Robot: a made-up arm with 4 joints.
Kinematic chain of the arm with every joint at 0, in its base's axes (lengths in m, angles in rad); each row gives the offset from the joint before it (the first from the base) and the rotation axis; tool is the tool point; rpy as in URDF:
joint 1: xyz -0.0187 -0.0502 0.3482 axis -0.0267 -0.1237 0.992
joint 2: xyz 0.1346 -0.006 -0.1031 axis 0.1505 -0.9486 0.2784
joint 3: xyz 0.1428 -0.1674 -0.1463 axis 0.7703 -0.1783 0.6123
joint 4: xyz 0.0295 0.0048 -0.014 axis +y
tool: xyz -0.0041 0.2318 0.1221 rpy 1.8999 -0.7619 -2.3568
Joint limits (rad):
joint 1: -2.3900..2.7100
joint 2: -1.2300..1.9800
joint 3: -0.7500..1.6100
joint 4: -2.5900..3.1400
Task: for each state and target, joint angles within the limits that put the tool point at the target. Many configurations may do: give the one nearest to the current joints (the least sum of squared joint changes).
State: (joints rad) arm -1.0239 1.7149 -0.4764 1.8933
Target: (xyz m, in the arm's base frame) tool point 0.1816 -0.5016 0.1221
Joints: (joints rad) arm -1.3630 0.6433 -0.1730 2.2097
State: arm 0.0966 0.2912 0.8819 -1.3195
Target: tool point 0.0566 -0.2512 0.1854
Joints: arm -0.0686 0.3714 1.4077 -1.2195
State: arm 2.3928 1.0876 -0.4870 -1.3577
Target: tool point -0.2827 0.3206 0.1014
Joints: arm 2.1257 0.7137 -0.7500 -1.8846
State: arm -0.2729 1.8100 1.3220 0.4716
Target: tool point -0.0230 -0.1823 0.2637
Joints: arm -0.8105 1.9800 0.8216 -0.1746
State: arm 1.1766 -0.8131 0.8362 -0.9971
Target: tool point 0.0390 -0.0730 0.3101
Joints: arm 0.6043 -1.1307 1.1456 -1.7642
